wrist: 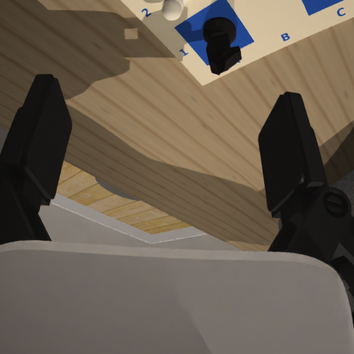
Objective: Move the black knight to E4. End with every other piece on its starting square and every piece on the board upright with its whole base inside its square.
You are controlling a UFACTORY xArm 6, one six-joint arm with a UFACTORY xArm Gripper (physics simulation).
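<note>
A black piece [220, 44], knight-like in outline, stands on the blue corner square [244, 42] A1, near the top of the wrist view. My gripper [168, 104] is wide open, with no piece between its fingers. The fingers reach in from the left and right, and the black piece lies beyond them, toward the top and right of centre. The cream and blue board [265, 41] shows in part along the top edge, with the marks 1, 2, B and C. E4 does not show in the view.
A white piece [173, 9] is cut by the top edge near the mark 2. The wooden table [200, 135] extends below the board's corner. Shadows fall across it. A plank floor [155, 215] shows past the table's edge.
</note>
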